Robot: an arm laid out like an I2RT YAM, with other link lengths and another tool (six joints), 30 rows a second.
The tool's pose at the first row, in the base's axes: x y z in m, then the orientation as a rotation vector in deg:
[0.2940 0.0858 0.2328 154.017 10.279 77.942]
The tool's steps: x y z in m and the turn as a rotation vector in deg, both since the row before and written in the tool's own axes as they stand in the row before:
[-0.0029 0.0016 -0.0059 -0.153 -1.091 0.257]
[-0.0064 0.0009 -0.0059 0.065 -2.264 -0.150]
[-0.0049 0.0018 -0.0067 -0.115 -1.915 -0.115]
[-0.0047 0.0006 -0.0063 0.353 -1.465 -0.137]
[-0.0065 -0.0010 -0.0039 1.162 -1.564 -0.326]
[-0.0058 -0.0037 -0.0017 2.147 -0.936 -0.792]
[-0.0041 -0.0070 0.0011 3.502 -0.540 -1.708]
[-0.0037 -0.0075 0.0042 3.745 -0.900 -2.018]
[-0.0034 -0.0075 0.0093 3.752 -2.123 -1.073]
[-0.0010 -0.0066 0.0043 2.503 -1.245 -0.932]
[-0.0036 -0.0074 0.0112 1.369 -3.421 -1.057]
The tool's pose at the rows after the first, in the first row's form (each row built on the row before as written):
[0.2876 0.0841 0.2342 154.691 9.723 76.476]
[0.2791 0.0826 0.2329 156.055 9.746 73.334]
[0.2709 0.0805 0.2337 157.024 9.631 70.619]
[0.2631 0.0796 0.2345 158.089 9.899 68.628]
[0.2558 0.0799 0.2323 159.795 10.940 66.623]
[0.2503 0.0827 0.2289 161.791 13.323 65.588]
[0.2474 0.0889 0.2244 164.285 17.940 65.160]
[0.2463 0.0956 0.2180 -166.373 -23.183 -63.899]
[0.2482 0.1029 0.2082 -164.639 -26.412 -59.095]
[0.2482 0.1096 0.2039 -163.291 -28.800 -56.193]
[0.2496 0.1176 0.1927 -164.196 -31.124 -50.912]

